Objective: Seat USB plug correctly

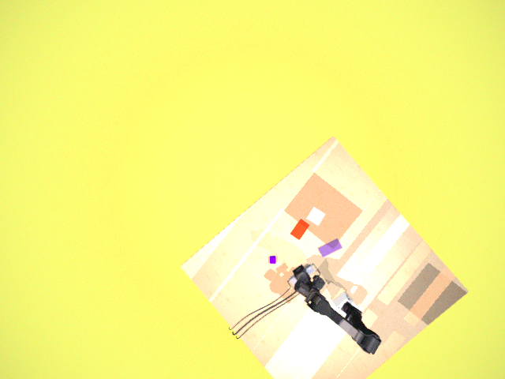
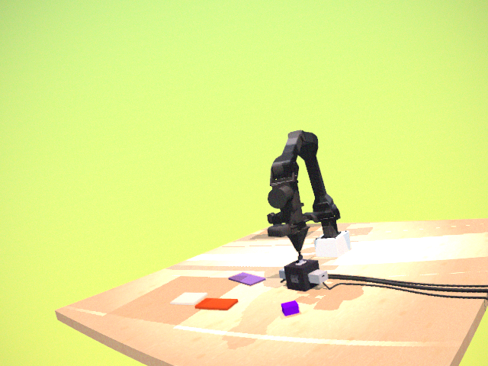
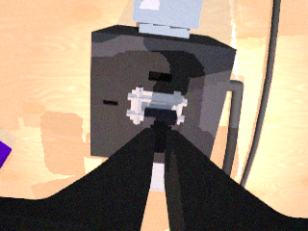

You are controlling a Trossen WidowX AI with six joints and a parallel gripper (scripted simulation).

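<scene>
My gripper tip is 4 cm above the usb socket. From my gripper tip the other things lie so: purple block (19 cm ahead, 5 cm to the left, 10 cm below); then purple flat tile (5 cm behind, 24 cm to the right, 11 cm below); then usb plug (2 cm below).
</scene>
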